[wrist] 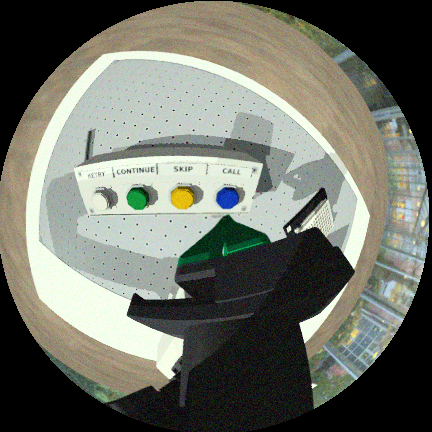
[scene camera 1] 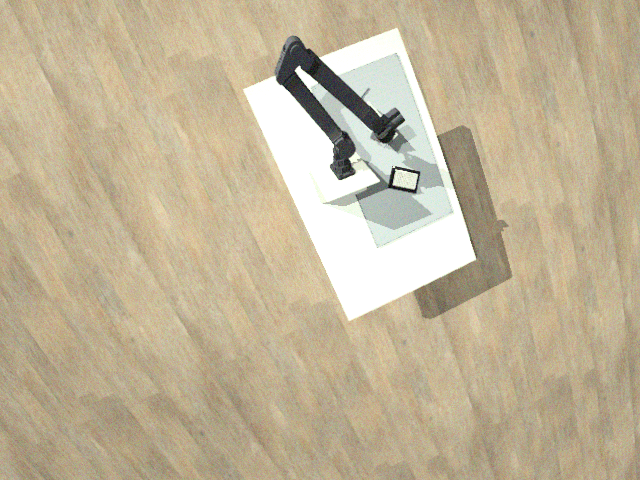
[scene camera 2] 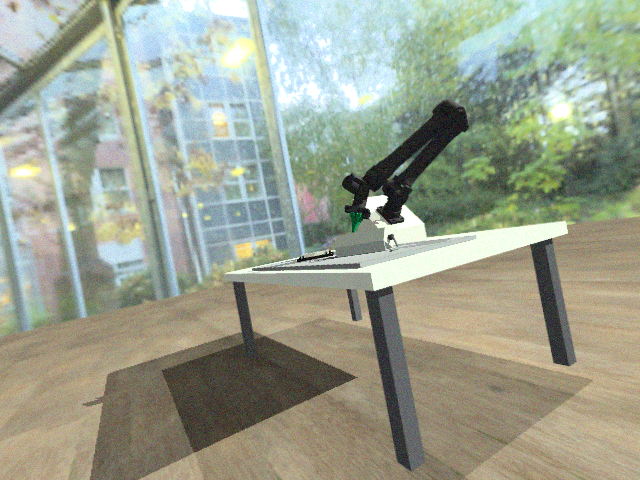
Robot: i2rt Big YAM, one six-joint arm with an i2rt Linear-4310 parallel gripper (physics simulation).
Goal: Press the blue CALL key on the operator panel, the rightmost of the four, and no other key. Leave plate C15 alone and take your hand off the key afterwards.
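Places are measured from the arm's base along level axes (x ahead, y right, z down), in millimetres.
Where they show: gripper, fingertip midpoint: (wrist: 227, 220) (scene camera 2: 353, 232); arm's base, link origin: (scene camera 1: 342, 170) (scene camera 2: 389, 215).
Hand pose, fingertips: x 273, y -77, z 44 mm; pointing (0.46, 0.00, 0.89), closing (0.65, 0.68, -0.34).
Each offset is from my fingertips to the top centre of the thing. "pt": to the spot under its first point. Level surfaces: height alone.
The operator panel @(dx +15, dy -81, dz +3 mm) (wrist: 161, 206) shows in the wrist view with a white RETRY key (wrist: 101, 199), a green CONTINUE key @(dx -16, dy -95, dz +12 mm) (wrist: 138, 198), a yellow SKIP key @(dx +4, dy -49, dz +12 mm) (wrist: 182, 197) and, at its right end, the blue CALL key @(dx +23, dy -3, dz +12 mm) (wrist: 228, 198). My gripper (wrist: 227, 220) (scene camera 2: 354, 230) is shut and empty, its green fingers pointing down. In the wrist view its tips lie just below the CALL key, with a small gap in the picture; their height over the panel is hard to tell. In scene camera 1 the arm hides most of the panel. Plate C15 @(dx +64, dy +241, dz +60 mm) (scene camera 1: 405, 179) (wrist: 320, 217) lies apart from the gripper.
The perforated grey mat @(dz +86 mm) (scene camera 1: 398, 206) (wrist: 165, 95) bears the panel and the plate, on a white table (scene camera 1: 361, 279) (scene camera 2: 465, 258). A thin grey rod @(pt dx +28, dy -256, dz +86 mm) (wrist: 90, 144) stands behind the panel's left end. The arm's white base block (scene camera 1: 330, 191) is beside the mat.
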